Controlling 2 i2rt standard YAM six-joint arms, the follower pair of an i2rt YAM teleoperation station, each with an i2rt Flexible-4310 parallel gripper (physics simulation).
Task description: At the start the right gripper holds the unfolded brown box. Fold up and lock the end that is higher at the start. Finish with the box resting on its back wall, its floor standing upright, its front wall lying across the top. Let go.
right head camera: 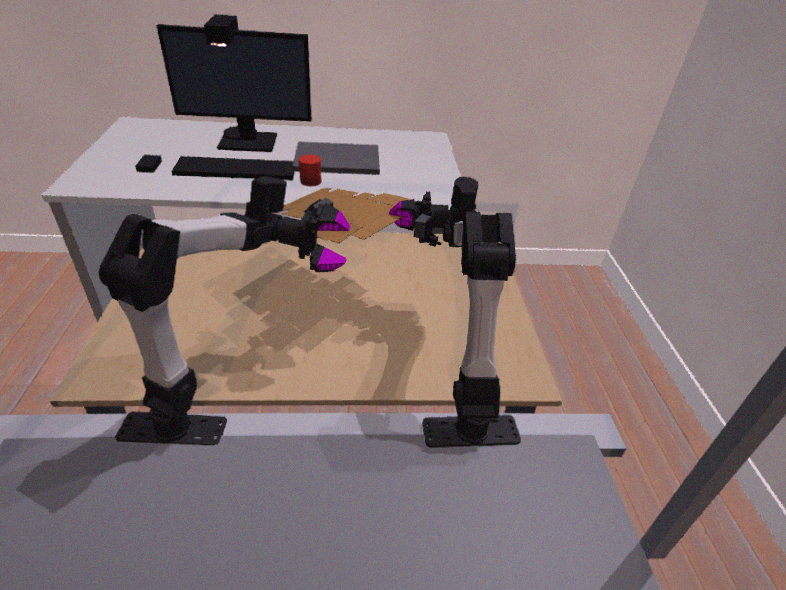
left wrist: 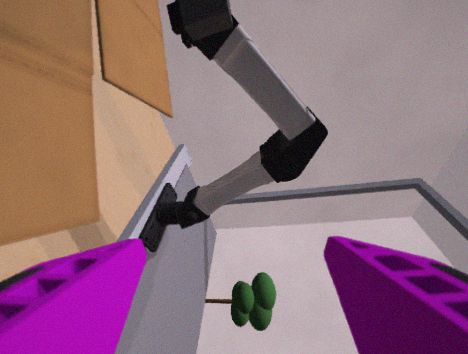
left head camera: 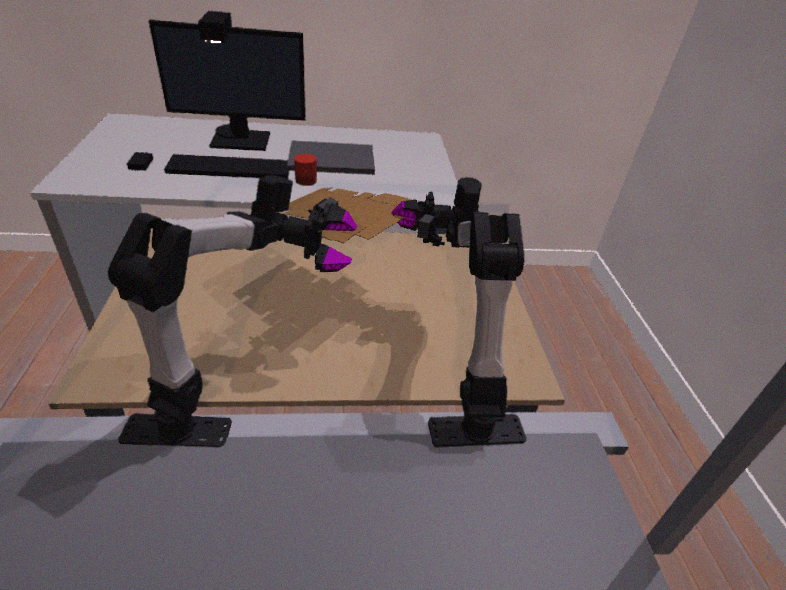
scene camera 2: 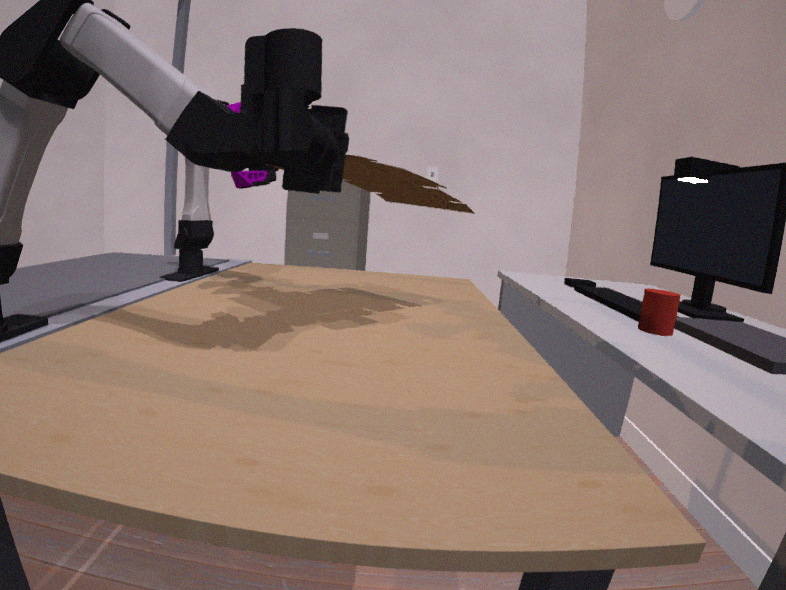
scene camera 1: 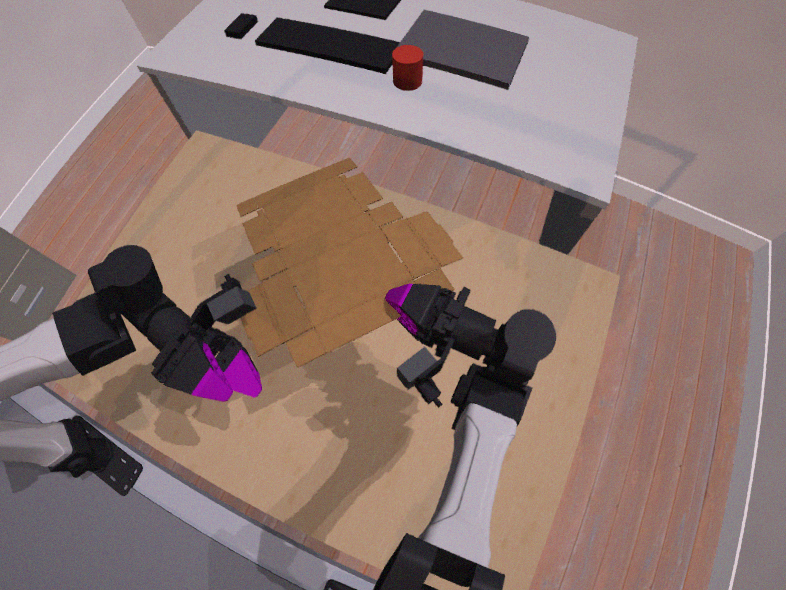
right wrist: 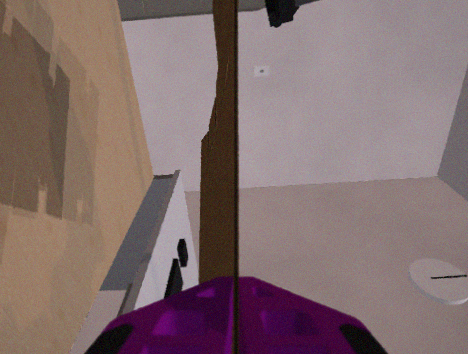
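Where they show: left gripper, fingertip midpoint: [right head camera: 347,245] [left wrist: 234,246] [left head camera: 353,245] [scene camera 1: 245,395]; right gripper, fingertip midpoint: [right head camera: 389,213] [left head camera: 391,213] [scene camera 2: 332,159] [scene camera 1: 386,295] [right wrist: 235,290]; left arm's base, link origin: [right head camera: 173,430] [left head camera: 177,432] [scene camera 2: 190,275] [scene camera 1: 101,454]; right arm's base, link origin: [right head camera: 470,432] [left wrist: 159,214] [left head camera: 476,431].
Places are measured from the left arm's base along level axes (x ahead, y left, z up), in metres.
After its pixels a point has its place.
Note:
The brown box [left head camera: 374,212] @(x 0.479, y -0.371, z 0.261 m) [right head camera: 371,212] @(x 0.480, y -0.371, z 0.261 m) [scene camera 1: 342,260] @(x 0.497, y -0.333, z 0.256 m) [scene camera 2: 396,181] @(x 0.559, y -0.319, z 0.244 m) [left wrist: 47,130] [right wrist: 218,210] @(x 0.515, y -0.301, z 0.249 m) is an unfolded, nearly flat sheet held in the air above the table, sloping down toward the desk in scene camera 2. My right gripper [scene camera 1: 399,308] @(x 0.476, y -0.414, z 0.263 m) [left head camera: 401,214] @(x 0.476, y -0.414, z 0.263 m) [right head camera: 398,214] @(x 0.476, y -0.414, z 0.263 m) [right wrist: 235,290] @(x 0.476, y -0.414, z 0.263 m) is shut on the box's edge. My left gripper [left head camera: 347,241] @(x 0.276, y -0.328, z 0.294 m) [right head camera: 342,242] @(x 0.276, y -0.328, z 0.294 m) [scene camera 1: 244,393] @(x 0.276, y -0.328, z 0.294 m) [left wrist: 234,246] @(x 0.276, y -0.328, z 0.294 m) is open and empty, beside the sheet's near left end in scene camera 1, with nothing between its fingers. In scene camera 2 the left gripper is partly hidden behind the right arm.
The wooden table [left head camera: 444,355] @(x 0.247, y -0.563, z 0.008 m) [scene camera 1: 507,266] @(x 0.729, y -0.553, z 0.008 m) [scene camera 2: 380,444] @(x 0.594, y -0.684, z 0.008 m) lies below, with shadows of the arms and sheet. Behind it stands a white desk [left head camera: 406,146] [scene camera 1: 571,127] with a red cup [left head camera: 305,170] [scene camera 1: 407,67] [scene camera 2: 659,312], a keyboard [left head camera: 225,165] and a monitor [left head camera: 231,73].

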